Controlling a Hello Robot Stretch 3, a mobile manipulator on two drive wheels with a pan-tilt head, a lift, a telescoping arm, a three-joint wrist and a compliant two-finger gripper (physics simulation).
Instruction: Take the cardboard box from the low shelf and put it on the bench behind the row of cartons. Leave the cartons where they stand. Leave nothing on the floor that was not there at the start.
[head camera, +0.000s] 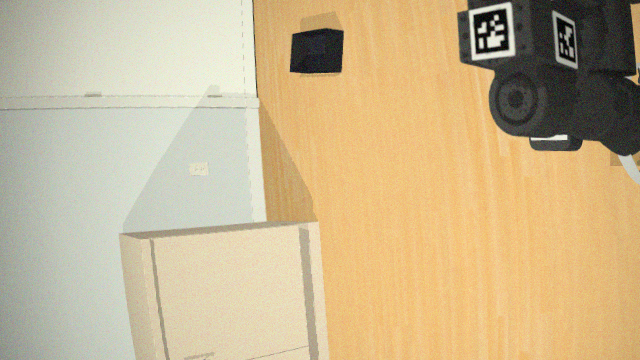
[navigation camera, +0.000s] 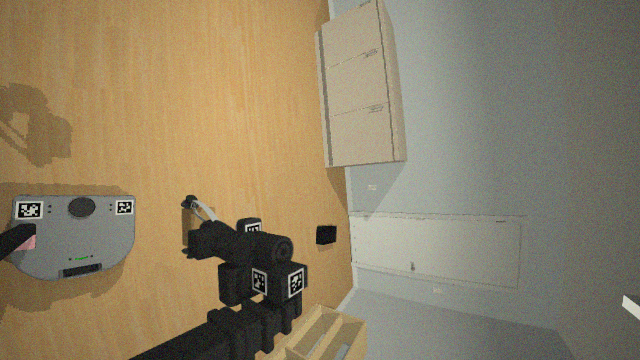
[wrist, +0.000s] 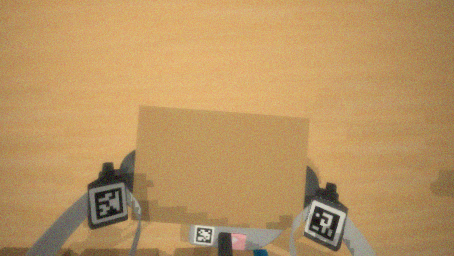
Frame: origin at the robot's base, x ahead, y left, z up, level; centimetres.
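Seen in the pictures: gripper, fingertip midpoint: (navigation camera: 188, 225) (wrist: 219, 177); robot's base at its link origin: (navigation camera: 83, 206).
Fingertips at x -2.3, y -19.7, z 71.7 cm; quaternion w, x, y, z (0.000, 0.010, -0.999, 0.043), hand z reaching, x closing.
Observation:
Offsets run from my fingertips to a thing's top centre.
The cardboard box @(dx +0.1, dy -1.6, dz +5.5 cm) (navigation camera: 188, 225) (wrist: 222, 165) is between the two fingers of my gripper (navigation camera: 189, 226) (wrist: 219, 177). In the wrist view the fingertips press on its left and right sides, and wood floor shows around it. In the navigation view the gripper holds it out to the right of the robot's base. In the head view part of the wrist shows at the upper right; the fingertips are out of frame. The low shelf, the bench and the row of cartons cannot be made out in these views.
A beige drawer cabinet (head camera: 230, 290) (navigation camera: 357, 85) stands against the wall. A small black box-like object @(dx -41.4, dy -173.8, dz -61.7 cm) (head camera: 317, 51) (navigation camera: 326, 235) is on the floor near a white door (head camera: 120, 45) (navigation camera: 450, 250). A light wooden compartment unit (navigation camera: 360, 327) stands beside the arm. The robot's base (navigation camera: 75, 240) is at left.

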